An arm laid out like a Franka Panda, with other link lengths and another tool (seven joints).
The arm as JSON. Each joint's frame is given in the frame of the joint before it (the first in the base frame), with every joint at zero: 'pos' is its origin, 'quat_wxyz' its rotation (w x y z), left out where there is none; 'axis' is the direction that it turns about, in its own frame. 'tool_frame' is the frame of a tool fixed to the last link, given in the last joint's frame.
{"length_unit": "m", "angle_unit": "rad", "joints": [
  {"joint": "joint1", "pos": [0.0, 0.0, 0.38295], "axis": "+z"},
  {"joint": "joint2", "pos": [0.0, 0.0, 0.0], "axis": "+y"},
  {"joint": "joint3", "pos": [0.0, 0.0, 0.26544], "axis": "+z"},
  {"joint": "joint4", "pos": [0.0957, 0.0, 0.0], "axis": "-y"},
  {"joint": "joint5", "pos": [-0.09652, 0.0, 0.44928], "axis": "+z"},
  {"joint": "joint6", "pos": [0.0, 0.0, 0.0], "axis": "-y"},
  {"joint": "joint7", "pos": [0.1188, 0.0, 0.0], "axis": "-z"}
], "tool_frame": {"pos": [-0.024, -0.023, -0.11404], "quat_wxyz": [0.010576, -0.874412, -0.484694, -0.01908]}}
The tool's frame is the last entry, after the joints.
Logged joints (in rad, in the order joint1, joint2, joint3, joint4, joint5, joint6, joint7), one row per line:
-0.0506 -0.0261 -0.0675 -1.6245 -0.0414 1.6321 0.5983
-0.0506 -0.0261 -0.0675 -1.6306 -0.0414 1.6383 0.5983
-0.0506 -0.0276 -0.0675 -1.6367 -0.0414 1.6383 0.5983
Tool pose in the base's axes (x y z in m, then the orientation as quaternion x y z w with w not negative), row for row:
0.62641 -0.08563 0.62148 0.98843 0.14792 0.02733 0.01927
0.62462 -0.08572 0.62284 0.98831 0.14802 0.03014 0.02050
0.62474 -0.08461 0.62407 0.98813 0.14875 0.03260 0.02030
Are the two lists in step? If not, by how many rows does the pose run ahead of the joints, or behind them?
The pose runs 2 rows behind the joints: the pose in row i belongs to the joints in row i - 2.
